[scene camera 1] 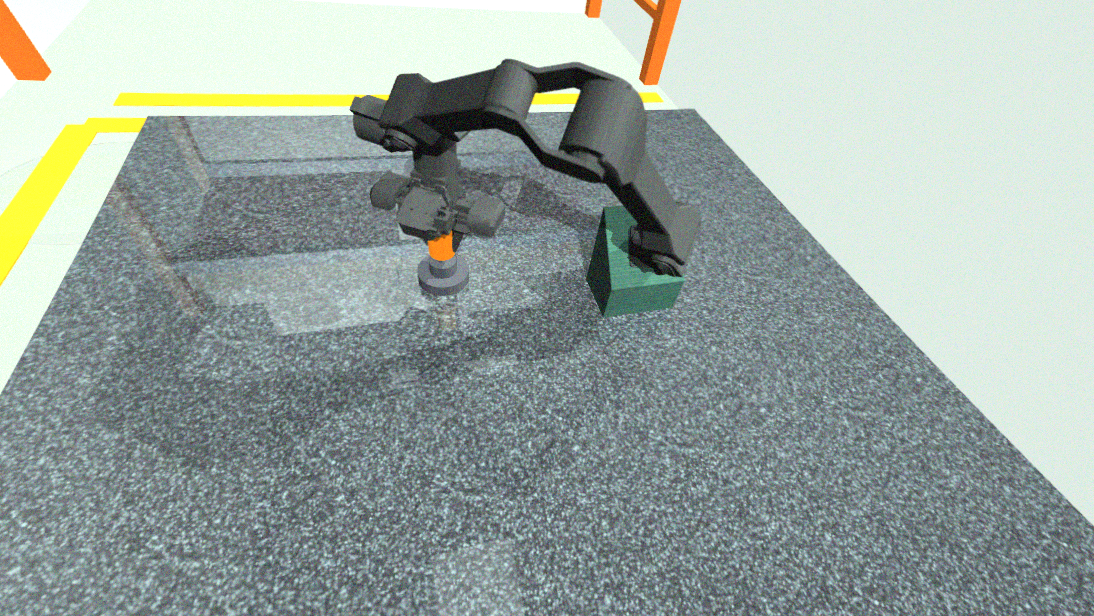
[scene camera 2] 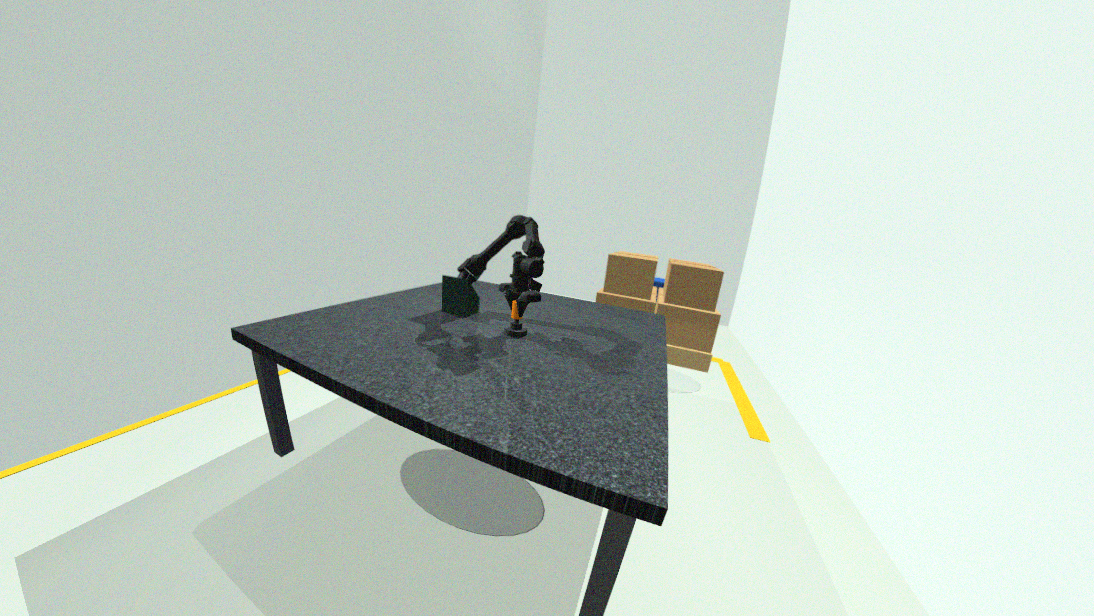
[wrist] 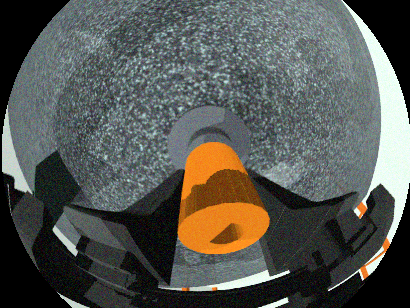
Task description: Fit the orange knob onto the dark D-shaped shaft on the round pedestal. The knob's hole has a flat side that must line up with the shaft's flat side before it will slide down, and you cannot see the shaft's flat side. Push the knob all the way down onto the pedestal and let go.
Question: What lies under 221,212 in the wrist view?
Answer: An orange knob.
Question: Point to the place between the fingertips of my gripper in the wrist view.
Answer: At 214,174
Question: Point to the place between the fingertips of my gripper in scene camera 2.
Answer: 516,315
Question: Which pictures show my gripper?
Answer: Scene camera 1, scene camera 2 and the wrist view: all of them.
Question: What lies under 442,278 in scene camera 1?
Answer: A pedestal.
